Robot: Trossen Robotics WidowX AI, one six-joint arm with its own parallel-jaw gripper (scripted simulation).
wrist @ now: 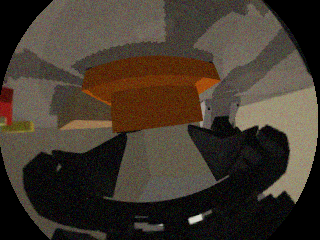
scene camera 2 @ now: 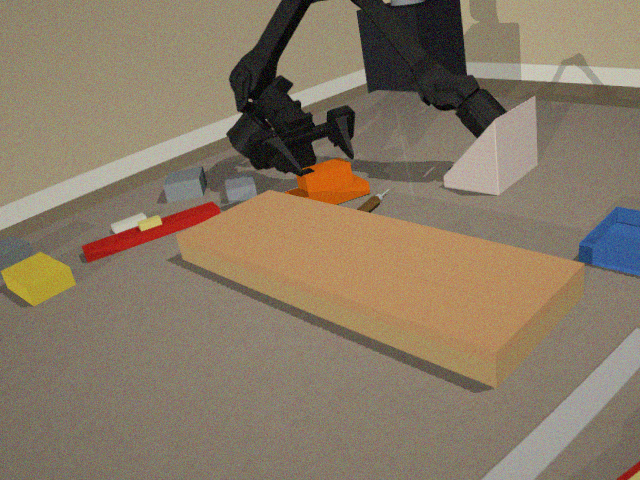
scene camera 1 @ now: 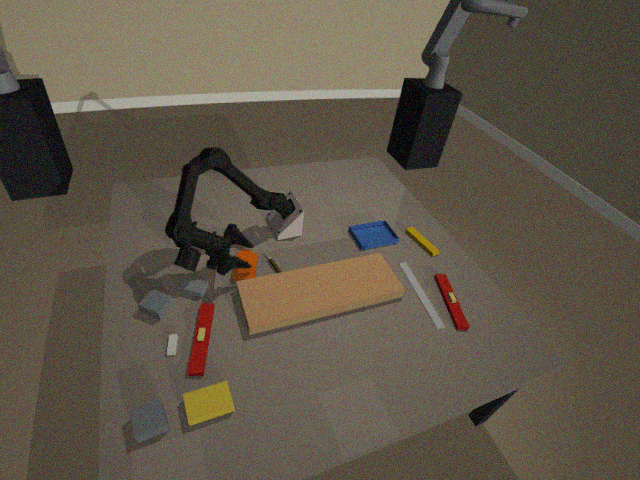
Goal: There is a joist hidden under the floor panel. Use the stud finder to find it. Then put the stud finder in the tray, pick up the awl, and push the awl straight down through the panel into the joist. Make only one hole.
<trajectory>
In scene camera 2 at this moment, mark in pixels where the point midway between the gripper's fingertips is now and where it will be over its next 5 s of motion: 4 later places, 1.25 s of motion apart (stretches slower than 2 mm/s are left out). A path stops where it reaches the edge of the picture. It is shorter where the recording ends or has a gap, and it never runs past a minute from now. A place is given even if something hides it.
My gripper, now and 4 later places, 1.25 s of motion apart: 327, 165; 327, 144; 316, 170; 320, 187; 310, 130
</trajectory>
